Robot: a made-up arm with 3 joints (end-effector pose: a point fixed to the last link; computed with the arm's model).
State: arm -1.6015 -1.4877 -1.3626
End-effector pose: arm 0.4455 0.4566 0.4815 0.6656 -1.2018 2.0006
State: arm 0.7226 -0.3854 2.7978
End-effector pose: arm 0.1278 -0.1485 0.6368 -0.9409 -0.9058 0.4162
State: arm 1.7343 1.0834 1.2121
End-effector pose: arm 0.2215 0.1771 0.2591 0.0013 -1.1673 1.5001
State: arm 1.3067 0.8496 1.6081
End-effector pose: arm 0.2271 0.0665 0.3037 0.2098 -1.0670 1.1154
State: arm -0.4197 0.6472 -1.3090
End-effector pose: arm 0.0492 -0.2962 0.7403 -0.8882 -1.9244 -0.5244
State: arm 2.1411 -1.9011 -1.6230
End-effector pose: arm -0.0248 0.4881 0.2111 2.5776 0.5728 0.1311
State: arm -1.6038 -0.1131 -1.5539
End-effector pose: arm 0.7427 0.0642 0.4395 -0.3063 -0.9136 0.9696
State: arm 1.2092 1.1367 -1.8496
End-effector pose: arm -0.1490 -0.3553 0.1373 -0.2685 2.7089 1.5629
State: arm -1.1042 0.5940 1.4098
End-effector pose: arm 0.0333 -0.0017 0.2627 1.0092 1.5958 0.6933
